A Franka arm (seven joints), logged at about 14 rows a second.
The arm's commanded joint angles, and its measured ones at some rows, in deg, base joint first. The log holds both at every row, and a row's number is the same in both.
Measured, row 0:
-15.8 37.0 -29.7 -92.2 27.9 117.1 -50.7
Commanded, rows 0 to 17:
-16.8 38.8 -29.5 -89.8 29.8 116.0 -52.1
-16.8 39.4 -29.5 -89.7 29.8 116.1 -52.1
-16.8 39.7 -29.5 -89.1 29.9 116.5 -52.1
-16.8 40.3 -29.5 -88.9 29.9 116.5 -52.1
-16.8 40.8 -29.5 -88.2 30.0 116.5 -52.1
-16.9 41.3 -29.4 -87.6 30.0 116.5 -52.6
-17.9 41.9 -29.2 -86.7 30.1 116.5 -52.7
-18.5 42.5 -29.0 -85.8 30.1 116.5 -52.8
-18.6 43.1 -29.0 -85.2 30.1 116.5 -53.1
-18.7 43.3 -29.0 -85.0 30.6 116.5 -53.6
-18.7 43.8 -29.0 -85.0 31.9 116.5 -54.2
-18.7 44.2 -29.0 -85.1 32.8 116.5 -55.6
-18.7 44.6 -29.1 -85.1 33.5 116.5 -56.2
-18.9 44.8 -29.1 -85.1 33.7 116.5 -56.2
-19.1 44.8 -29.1 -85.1 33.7 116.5 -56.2
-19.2 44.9 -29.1 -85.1 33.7 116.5 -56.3
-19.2 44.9 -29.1 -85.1 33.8 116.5 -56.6
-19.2 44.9 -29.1 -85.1 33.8 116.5 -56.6
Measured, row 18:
-18.0 43.8 -29.5 -87.0 32.5 117.2 -55.1
